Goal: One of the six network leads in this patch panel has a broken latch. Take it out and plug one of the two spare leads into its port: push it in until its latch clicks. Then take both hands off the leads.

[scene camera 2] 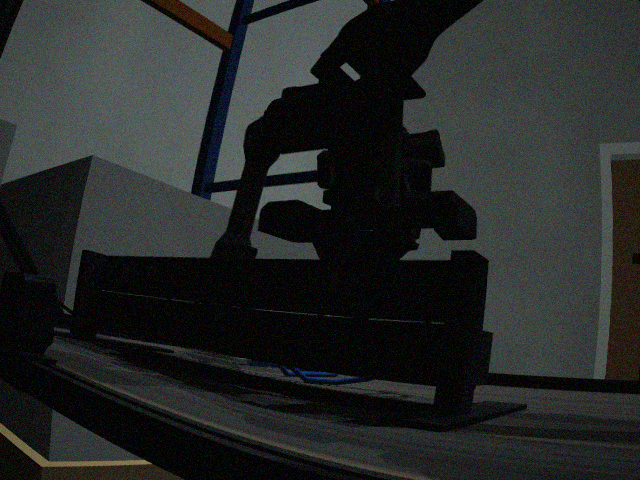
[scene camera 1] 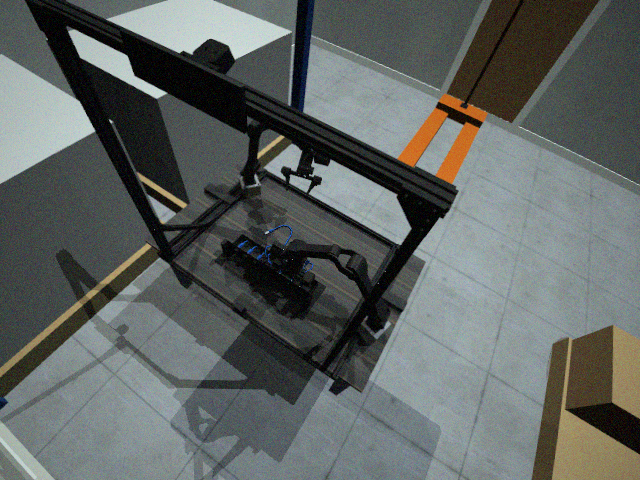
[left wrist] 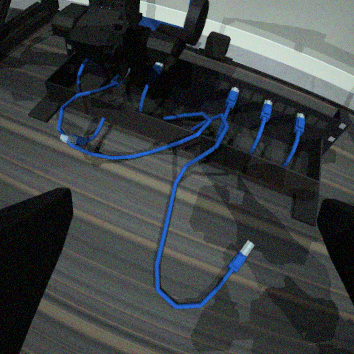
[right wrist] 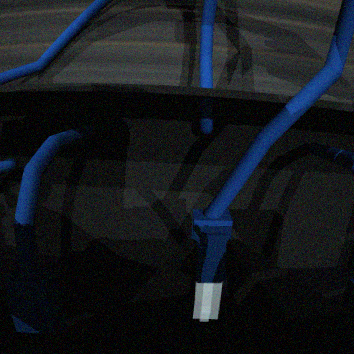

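Where they show: left gripper, fingertip midpoint: (scene camera 1: 296,193) (left wrist: 200,206); right gripper, fingertip midpoint: (scene camera 1: 292,278) (left wrist: 117,78) (right wrist: 209,250); left arm's base at its link origin: (scene camera 1: 249,180); right arm's base at its link origin: (scene camera 1: 375,322).
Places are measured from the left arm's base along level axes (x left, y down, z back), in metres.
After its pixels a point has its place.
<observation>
The black patch panel (scene camera 1: 244,257) (left wrist: 270,168) (scene camera 2: 223,286) {x -0.074, y -0.013, z -0.560 m} stands on the wooden table. Several blue leads are plugged into it, three of them at its right end in the left wrist view (left wrist: 266,107) {x -0.119, y -0.026, z -0.456 m}. My right gripper (scene camera 1: 284,261) (scene camera 2: 368,245) is at the panel's other end, shut on a blue lead's plug (right wrist: 211,246) {x 0.029, y 0.000, z -0.635 m} whose clear tip (right wrist: 208,301) {x 0.009, y 0.003, z -0.652 m} points at the dark panel face. A spare lead's plug (left wrist: 242,256) {x 0.016, y 0.056, z -0.316 m} lies loose on the table in front of the panel. Another loose plug (left wrist: 68,139) {x 0.140, y 0.001, z -0.554 m} lies near the panel's left end. My left gripper (scene camera 1: 304,183) (left wrist: 200,206) {x 0.138, y -0.203, z -0.334 m} is open and empty, high behind the table.
A black gantry frame (scene camera 1: 347,157) {x -0.067, y -0.968, z -0.934 m} spans the table. Blue cable loops (left wrist: 165,225) {x 0.076, y 0.063, z -0.408 m} trail over the table in front of the panel. Scene camera 2 shows mostly dark silhouettes. A blue post (scene camera 1: 303,52) and a grey block (scene camera 1: 175,29) stand behind.
</observation>
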